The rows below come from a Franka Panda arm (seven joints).
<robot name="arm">
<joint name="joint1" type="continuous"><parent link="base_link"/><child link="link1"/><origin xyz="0 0 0.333"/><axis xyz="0 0 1"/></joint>
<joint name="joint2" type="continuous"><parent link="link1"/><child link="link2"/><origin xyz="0 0 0"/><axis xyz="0 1 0"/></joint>
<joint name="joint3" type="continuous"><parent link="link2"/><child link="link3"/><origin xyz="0 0 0.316"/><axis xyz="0 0 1"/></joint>
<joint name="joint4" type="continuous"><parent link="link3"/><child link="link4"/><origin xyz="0.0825 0 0"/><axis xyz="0 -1 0"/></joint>
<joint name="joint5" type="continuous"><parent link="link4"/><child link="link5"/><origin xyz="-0.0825 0 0.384"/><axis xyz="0 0 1"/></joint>
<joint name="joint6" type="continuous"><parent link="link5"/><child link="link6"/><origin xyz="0 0 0"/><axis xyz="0 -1 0"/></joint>
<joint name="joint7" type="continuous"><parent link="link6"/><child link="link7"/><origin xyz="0.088 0 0"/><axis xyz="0 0 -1"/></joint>
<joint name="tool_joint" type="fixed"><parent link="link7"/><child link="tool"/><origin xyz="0 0 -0.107" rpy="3.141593 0 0"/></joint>
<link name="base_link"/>
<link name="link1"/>
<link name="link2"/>
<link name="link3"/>
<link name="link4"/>
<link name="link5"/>
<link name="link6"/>
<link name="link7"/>
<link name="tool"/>
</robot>
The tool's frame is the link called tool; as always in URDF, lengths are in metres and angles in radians. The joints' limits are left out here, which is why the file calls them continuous.
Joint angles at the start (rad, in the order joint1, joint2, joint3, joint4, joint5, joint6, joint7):
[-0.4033, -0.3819, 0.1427, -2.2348, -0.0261, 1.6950, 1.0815]
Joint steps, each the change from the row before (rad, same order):
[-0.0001, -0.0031, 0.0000, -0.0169, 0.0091, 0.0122, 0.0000]
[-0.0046, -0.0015, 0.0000, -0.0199, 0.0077, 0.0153, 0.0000]
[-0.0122, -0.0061, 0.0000, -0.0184, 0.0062, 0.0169, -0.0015]
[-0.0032, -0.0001, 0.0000, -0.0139, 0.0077, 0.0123, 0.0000]
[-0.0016, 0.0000, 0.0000, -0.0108, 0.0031, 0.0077, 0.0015]
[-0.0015, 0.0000, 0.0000, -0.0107, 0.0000, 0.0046, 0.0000]
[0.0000, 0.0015, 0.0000, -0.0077, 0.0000, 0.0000, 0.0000]
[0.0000, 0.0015, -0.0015, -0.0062, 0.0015, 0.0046, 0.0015]
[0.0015, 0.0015, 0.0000, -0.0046, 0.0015, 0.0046, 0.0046]
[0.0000, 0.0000, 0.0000, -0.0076, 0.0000, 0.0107, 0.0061]
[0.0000, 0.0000, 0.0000, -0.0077, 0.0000, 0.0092, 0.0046]
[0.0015, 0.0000, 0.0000, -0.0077, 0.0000, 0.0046, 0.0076]
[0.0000, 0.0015, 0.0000, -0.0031, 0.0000, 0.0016, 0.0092]
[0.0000, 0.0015, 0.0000, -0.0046, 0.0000, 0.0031, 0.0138]
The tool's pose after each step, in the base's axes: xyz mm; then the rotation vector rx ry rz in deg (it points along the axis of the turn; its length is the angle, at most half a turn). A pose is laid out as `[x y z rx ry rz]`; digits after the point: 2 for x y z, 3 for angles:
[406.33 -105.15 502.54 134.354 -107.894 -10.567]
[404.43 -106.27 495.03 134.250 -108.507 -11.106]
[401.32 -110.34 490.24 133.914 -109.612 -11.014]
[400.23 -110.99 484.72 133.897 -110.182 -11.416]
[399.14 -111.33 480.30 133.725 -110.496 -11.768]
[397.61 -111.78 475.73 133.505 -110.508 -12.255]
[396.39 -111.64 471.61 133.306 -110.365 -12.984]
[395.82 -112.18 468.53 133.144 -110.601 -13.299]
[395.88 -111.55 466.14 132.960 -110.845 -13.443]
[395.68 -111.65 463.41 132.668 -111.291 -13.168]
[395.27 -111.70 460.54 132.426 -111.613 -13.026]
[394.46 -110.99 457.38 131.982 -111.945 -13.220]
[394.20 -111.01 455.48 131.378 -112.478 -13.412]
[393.81 -111.02 453.00 130.496 -113.296 -13.577]

